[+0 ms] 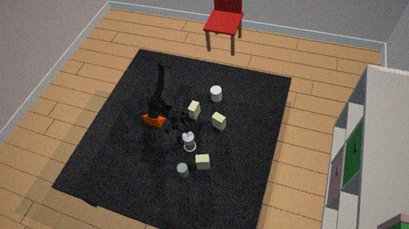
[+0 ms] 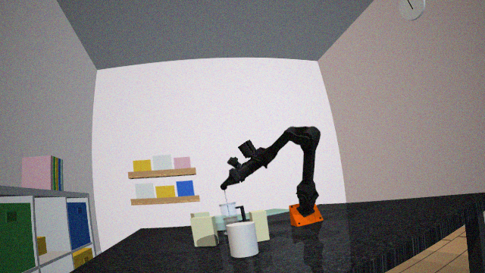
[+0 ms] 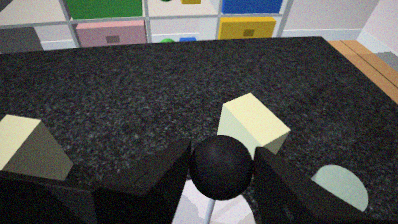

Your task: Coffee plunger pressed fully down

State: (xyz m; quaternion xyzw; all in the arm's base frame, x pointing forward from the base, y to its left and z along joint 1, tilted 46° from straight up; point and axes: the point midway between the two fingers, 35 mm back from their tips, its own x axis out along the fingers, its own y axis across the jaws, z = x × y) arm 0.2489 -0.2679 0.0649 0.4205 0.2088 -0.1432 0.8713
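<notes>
Now: the coffee press 30 mm behind my gripper tip and 120 mm below it. Also, from my gripper tip: pale green cylinder (10 mm behind, 180 mm to the right, 190 mm below); white cylinder (80 mm ahead, 430 mm to the left, 180 mm below).
</notes>
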